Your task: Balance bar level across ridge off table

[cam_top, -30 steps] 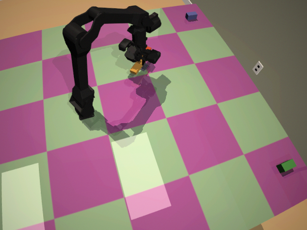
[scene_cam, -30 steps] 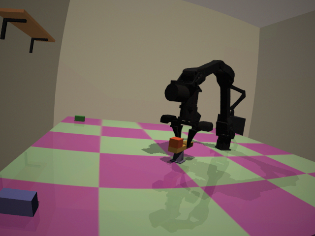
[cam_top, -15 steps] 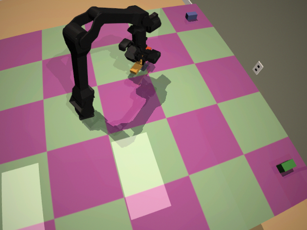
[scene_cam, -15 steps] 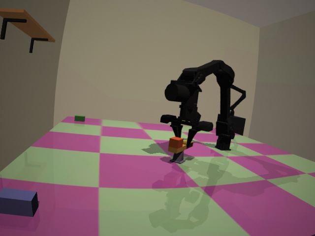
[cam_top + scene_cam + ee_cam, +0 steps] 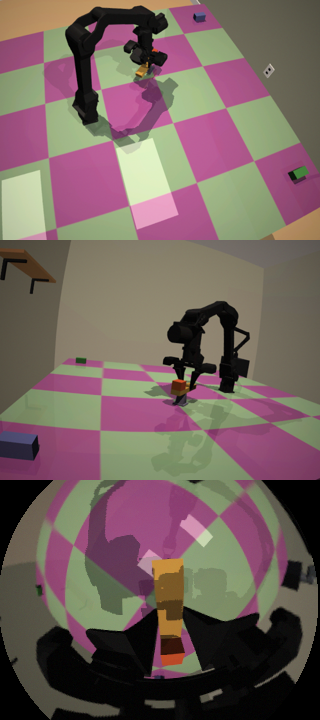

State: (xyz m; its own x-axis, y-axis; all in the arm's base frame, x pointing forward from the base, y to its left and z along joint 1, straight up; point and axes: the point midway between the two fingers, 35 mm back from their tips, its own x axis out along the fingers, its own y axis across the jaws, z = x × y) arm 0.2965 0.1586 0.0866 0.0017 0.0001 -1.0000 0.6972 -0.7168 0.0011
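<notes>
My gripper tip is 30 mm short of the bar, 30 mm to the right of it and 10 mm below it. The rest, counted from my gripper tip: green block (440 mm ahead, 660 mm to the right, 40 mm below); then blue block (440 mm ahead, 340 mm to the left, 40 mm below).
</notes>
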